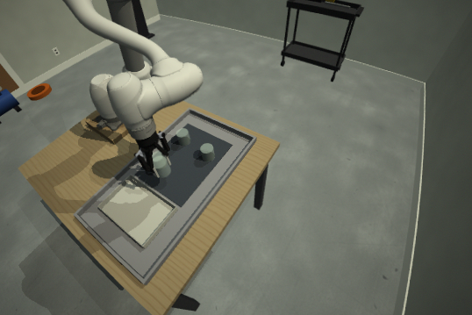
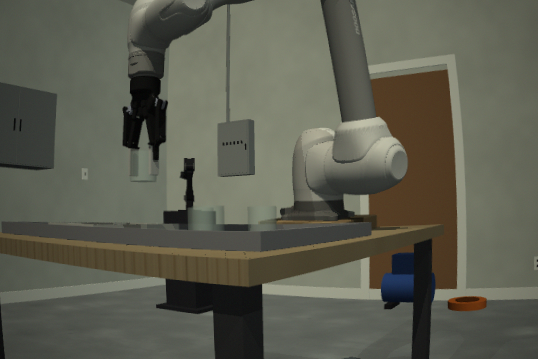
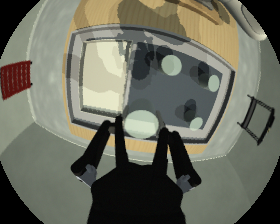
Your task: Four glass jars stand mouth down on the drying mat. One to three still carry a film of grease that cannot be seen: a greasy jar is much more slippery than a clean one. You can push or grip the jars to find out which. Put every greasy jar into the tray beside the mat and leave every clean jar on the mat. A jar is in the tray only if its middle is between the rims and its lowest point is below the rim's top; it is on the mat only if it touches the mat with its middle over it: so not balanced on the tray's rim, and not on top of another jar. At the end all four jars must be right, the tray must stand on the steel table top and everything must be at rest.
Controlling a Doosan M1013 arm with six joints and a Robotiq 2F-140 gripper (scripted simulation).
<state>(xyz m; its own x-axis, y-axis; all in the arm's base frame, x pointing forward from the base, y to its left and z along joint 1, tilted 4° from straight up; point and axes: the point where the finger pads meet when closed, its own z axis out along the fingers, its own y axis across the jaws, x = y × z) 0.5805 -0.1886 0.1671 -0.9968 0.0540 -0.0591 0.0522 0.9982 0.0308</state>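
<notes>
My hand is 6 cm past the cream tray, 16 cm to the left of it and 17 cm above it. Also, from my hand: dark drying mat: 4 cm behind, 16 cm to the left, 17 cm below; then grey steel table top: 3 cm behind, 5 cm to the left, 18 cm below.
</notes>
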